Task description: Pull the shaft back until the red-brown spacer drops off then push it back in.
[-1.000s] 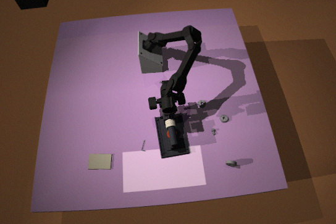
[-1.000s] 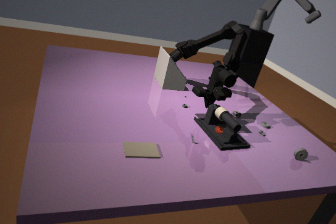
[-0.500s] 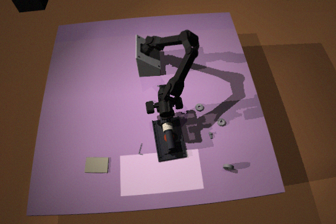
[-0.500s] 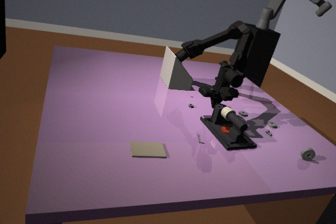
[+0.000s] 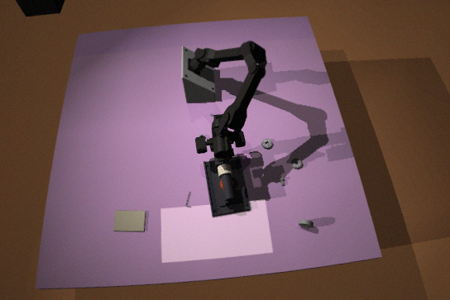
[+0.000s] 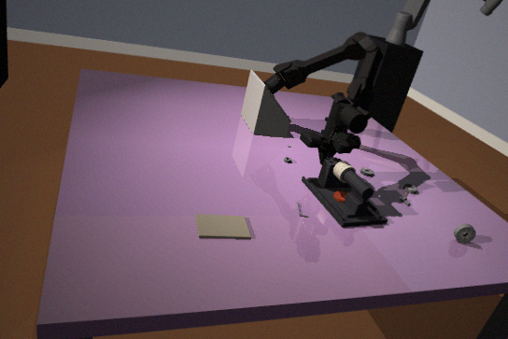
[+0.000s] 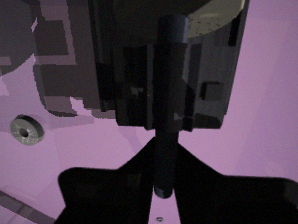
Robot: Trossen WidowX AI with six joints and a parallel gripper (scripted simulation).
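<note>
My gripper tip is now 6 cm short of the dark shaft, 3 cm below it and 1 cm to the right of it. Round my gripper tip: red-brown spacer: 13 cm ahead, 3 cm below, 2 cm to the left; then tan plate: 36 cm to the right, 26 cm ahead, 4 cm below; then white spacer: 11 cm ahead, 3 cm above, 1 cm to the left.
</note>
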